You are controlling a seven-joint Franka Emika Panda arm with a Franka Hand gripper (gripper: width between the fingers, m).
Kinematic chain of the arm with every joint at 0, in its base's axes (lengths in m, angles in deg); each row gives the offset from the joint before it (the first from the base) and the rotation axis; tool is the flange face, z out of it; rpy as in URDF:
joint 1: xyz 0 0 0.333 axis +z
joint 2: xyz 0 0 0 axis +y
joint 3: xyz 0 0 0.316 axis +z
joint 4: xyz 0.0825 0 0 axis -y
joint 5: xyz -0.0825 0 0.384 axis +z
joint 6: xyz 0 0 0 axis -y
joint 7: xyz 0.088 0 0 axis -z
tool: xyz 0 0 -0.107 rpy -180 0 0
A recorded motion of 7 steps. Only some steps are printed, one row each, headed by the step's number.
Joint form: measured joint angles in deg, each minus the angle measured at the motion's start. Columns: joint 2, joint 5, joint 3, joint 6, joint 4, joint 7, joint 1.
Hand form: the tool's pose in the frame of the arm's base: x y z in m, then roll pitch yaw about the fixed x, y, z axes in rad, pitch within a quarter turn. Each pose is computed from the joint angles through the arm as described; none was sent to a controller.
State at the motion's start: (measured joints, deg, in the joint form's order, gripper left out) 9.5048 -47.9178 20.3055 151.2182 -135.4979 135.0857 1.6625
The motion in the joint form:
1: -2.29 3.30 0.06 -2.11 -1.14 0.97 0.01
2: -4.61 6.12 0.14 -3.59 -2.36 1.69 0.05
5: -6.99 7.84 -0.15 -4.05 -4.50 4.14 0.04
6: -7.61 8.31 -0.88 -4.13 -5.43 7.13 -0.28
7: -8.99 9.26 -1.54 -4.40 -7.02 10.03 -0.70
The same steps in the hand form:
1: 0.4648 0.2050 0.2774 -2.8629 -0.2883 -1.3799
2: 0.4593 0.2002 0.2864 -2.8637 -0.2841 -1.4376
5: 0.4498 0.1920 0.2903 -2.8569 -0.2742 -1.5102
6: 0.4484 0.1816 0.2887 -2.8504 -0.2617 -1.5853
7: 0.4434 0.1691 0.2884 -2.8459 -0.2510 -1.6670

